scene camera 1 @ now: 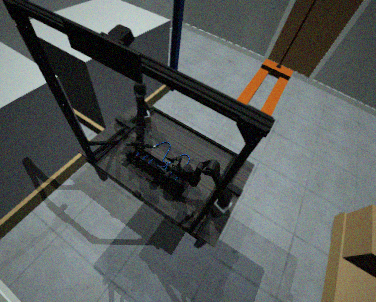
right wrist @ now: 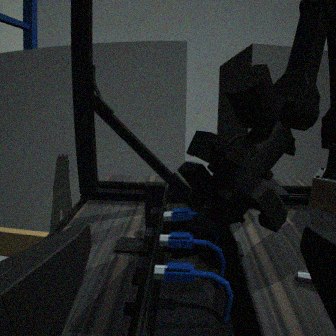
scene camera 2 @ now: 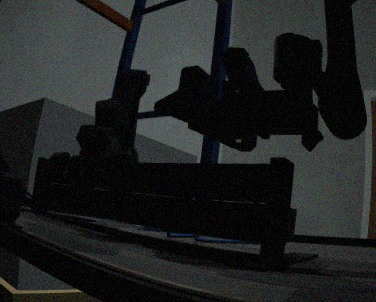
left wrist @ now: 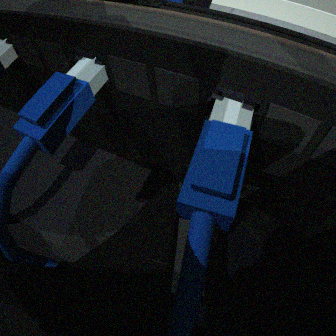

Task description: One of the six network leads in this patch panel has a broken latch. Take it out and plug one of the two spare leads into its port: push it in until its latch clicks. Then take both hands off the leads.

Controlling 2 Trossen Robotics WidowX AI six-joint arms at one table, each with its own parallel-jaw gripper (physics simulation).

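Pixels of known places: left gripper, fingertip midpoint: point(scene camera 1: 138, 156) point(left wrist: 190, 196); right gripper, fingertip midpoint: point(scene camera 1: 162, 161) point(right wrist: 199, 237) point(scene camera 2: 172, 116); left arm's base, origin of the base link: point(scene camera 1: 143, 113); right arm's base, origin of the base link: point(scene camera 1: 222, 203).
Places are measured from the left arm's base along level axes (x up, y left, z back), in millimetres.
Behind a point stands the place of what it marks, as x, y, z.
The black patch panel point(scene camera 1: 157, 173) {-26, -57, -583} point(scene camera 2: 205, 192) {4, 5, -671} point(left wrist: 150, 83) {20, -152, -446} point(right wrist: 151, 253) {39, -105, -515} stands across the wooden table. Blue leads with pale plug tips sit in its ports. In the left wrist view one blue lead point(left wrist: 217, 167) {28, -150, -406} is dead centre, its tip at a port. A neighbour lead point(left wrist: 57, 103) {22, -122, -453} is to its left. My left gripper point(right wrist: 179, 236) {-7, -149, -415} point(scene camera 2: 110, 147) reaches down onto the row and is shut on the centre lead; its fingers are too dark to make out. Three nearer leads point(right wrist: 177, 268) {25, -87, -503} show in the right wrist view. My right gripper point(right wrist: 199, 237) {116, -24, -578} point(scene camera 1: 176, 164) is open and empty, hovering by the panel's near end.
A spare lead's pale plug point(right wrist: 304, 276) {-61, 0, -326} lies on the table to the right of the row. Blue cable loops point(scene camera 1: 166, 150) {-62, 85, -401} arch behind the panel. A black frame point(scene camera 1: 205, 96) {971, -65, -930} with posts and a diagonal brace point(right wrist: 133, 143) {61, -379, -268} surrounds the table.
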